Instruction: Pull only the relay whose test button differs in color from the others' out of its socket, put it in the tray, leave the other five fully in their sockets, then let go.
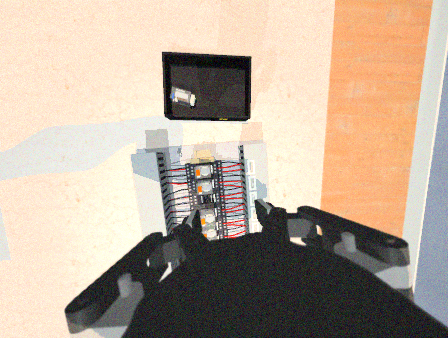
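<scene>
A relay with a blue test button lies on its side in the left part of the black tray. Below the tray is the row of sockets, with relays showing orange buttons: one relay at the far end, another relay beside it, then an empty dark socket, then a relay and part of another relay. The nearer end of the row is hidden behind the gripper. My gripper is open with nothing between its fingers, above the socket row and away from the tray.
Black and red wires run from both sides of the sockets to slotted ducts, the left duct and the right duct. A tan block sits at the row's far end. An orange wood surface lies at the right.
</scene>
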